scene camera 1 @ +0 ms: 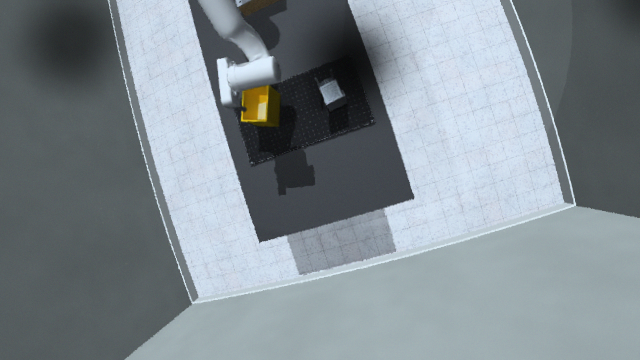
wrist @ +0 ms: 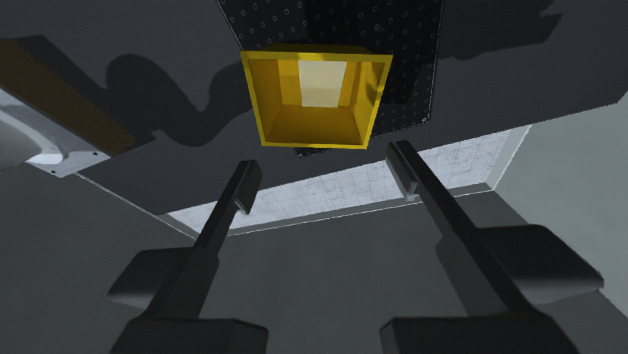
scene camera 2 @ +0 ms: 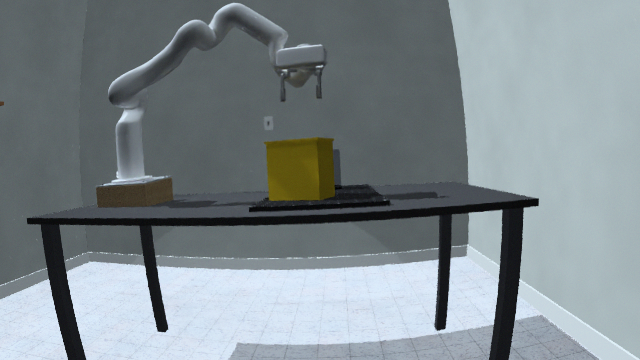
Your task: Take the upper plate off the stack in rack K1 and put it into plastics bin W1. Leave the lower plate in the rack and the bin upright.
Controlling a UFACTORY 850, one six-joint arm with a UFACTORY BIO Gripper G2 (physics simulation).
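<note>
Yellow plastics bin W1 [scene camera 1: 274,110] [scene camera 2: 292,170] [wrist: 315,124] stands upright. A pale plate [scene camera 1: 262,111] [wrist: 322,82] shows inside it, low down; its exact tilt is unclear. My gripper [scene camera 2: 301,95] [wrist: 324,154] hangs well above the bin, fingers pointing down, open and empty. In scene camera 1 the wrist hides most of the gripper. Grey rack K1 [scene camera 1: 338,105] [scene camera 2: 337,167] stands apart from the bin and is mostly hidden behind it in scene camera 2. A light plate [scene camera 1: 331,91] shows in the top of the rack.
The bin and rack stand on a black perforated board [scene camera 1: 306,127] [scene camera 2: 360,198] [wrist: 407,107] on the dark table [scene camera 1: 340,175] [scene camera 2: 465,194]. The arm's base sits on a brown block [scene camera 2: 120,195] [wrist: 65,95] at one end of the table.
</note>
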